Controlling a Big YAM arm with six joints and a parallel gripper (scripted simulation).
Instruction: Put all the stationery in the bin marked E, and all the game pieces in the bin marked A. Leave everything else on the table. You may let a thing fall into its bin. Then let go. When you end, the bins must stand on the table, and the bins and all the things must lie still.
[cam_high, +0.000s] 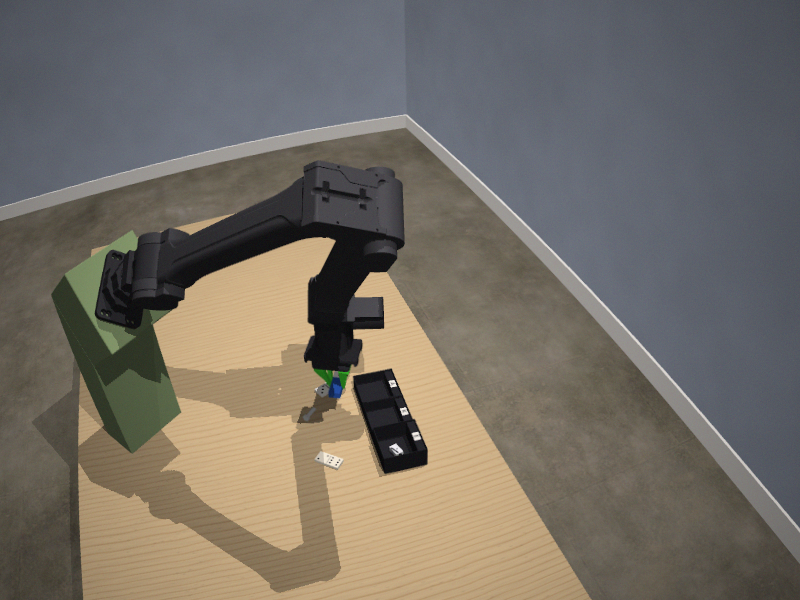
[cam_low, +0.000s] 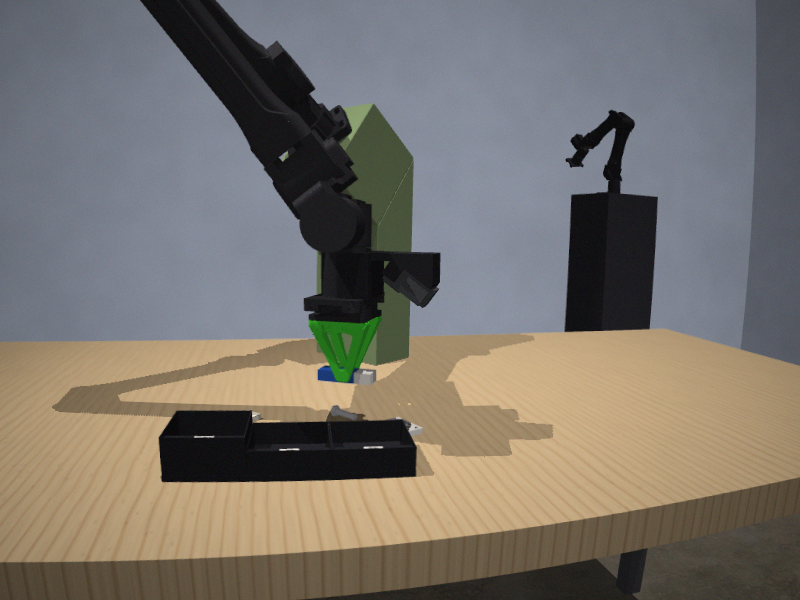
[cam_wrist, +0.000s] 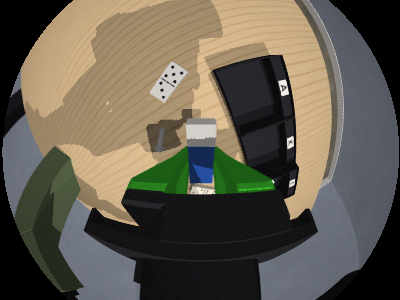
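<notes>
The joined black bins is 70 mm ahead of my hand, 80 mm to the right of it and 60 mm below it. Also, from my hand: grey bolt: 70 mm behind, 10 mm to the left, 70 mm below; then white domino: 70 mm behind, 120 mm to the right, 70 mm below; then blue-and-white eraser: 10 mm to the left.
</notes>
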